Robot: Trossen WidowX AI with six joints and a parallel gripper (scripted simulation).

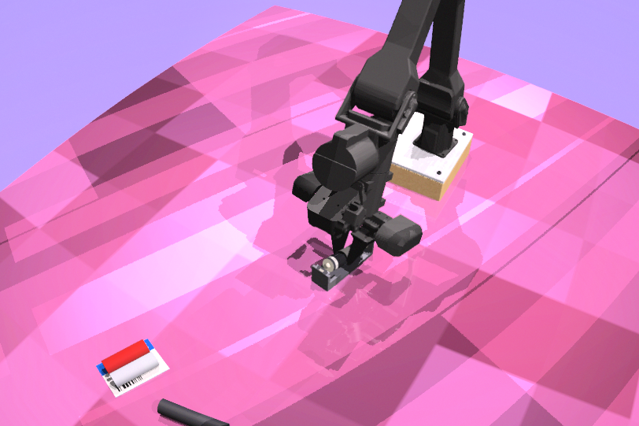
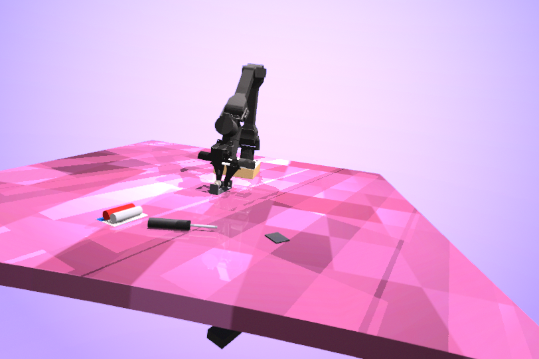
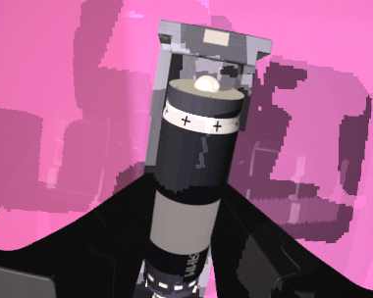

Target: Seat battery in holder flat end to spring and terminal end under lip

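Now: the battery 10 mm above my gripper tip. The rest, counted from my gripper tip: black-handled screwdriver (320 mm ahead, 50 mm to the left, 10 mm below); dark plate (260 mm ahead, 250 mm to the left, 10 mm below); blister card (330 mm ahead, 110 mm to the right, 10 mm below).
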